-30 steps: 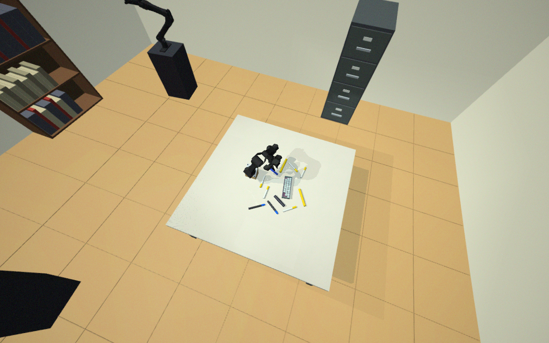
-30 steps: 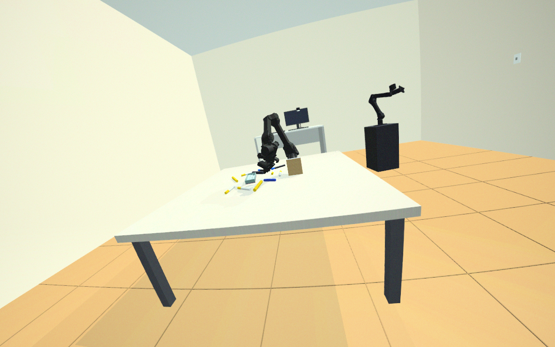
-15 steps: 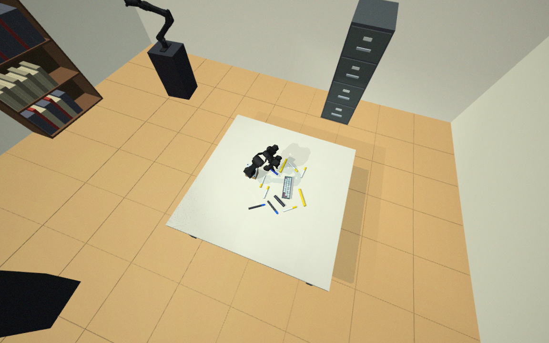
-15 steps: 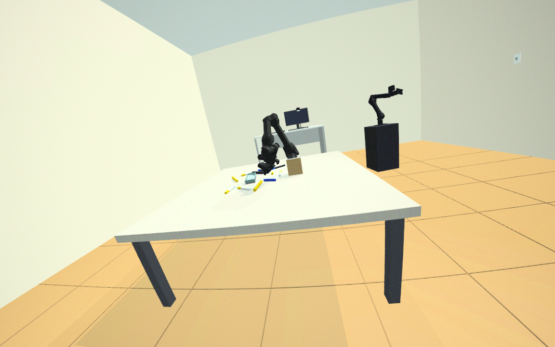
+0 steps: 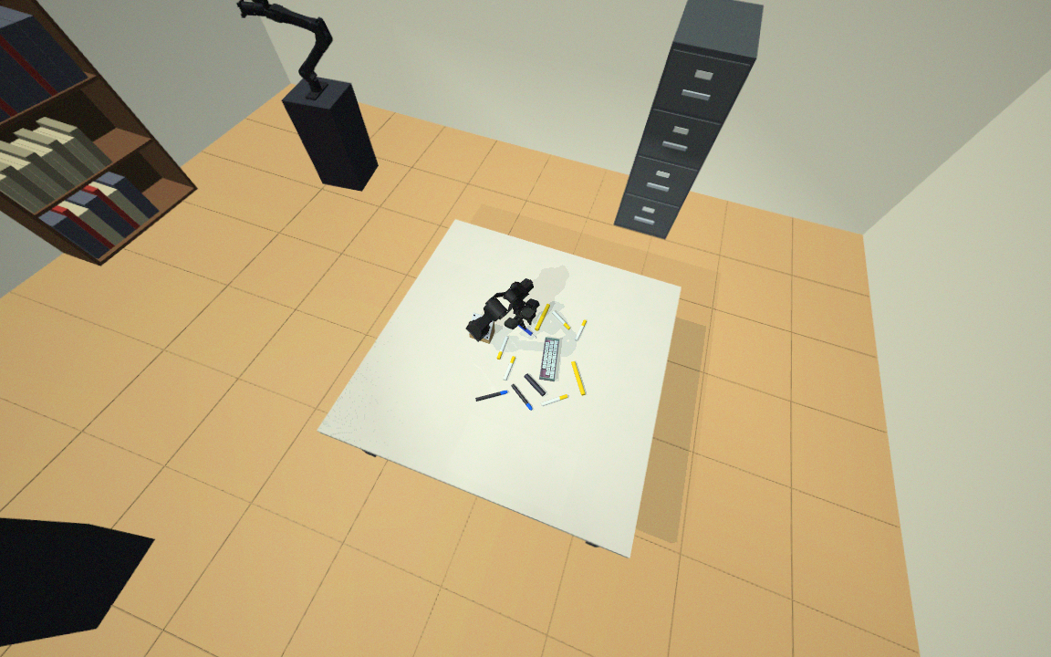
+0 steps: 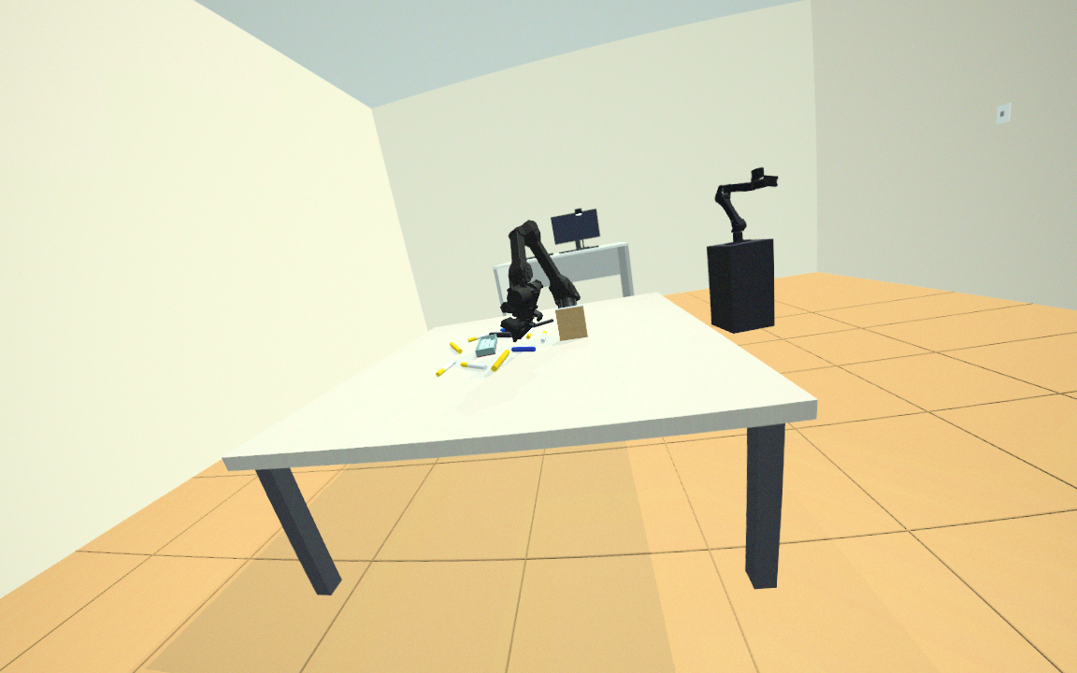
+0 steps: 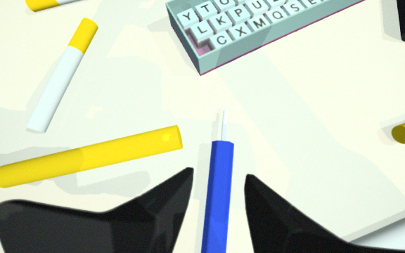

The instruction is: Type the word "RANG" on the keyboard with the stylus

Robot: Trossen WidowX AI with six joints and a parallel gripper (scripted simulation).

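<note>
Now: gripper tip 10 mm short of the blue stylus, 10 mm to the left of it and 30 mm above it. Round my gripper tip: grey stylus tip (40 mm ahead, 20 mm to the right, 30 mm below); then yellow marker (60 mm ahead, 90 mm to the left, 30 mm below).
</note>
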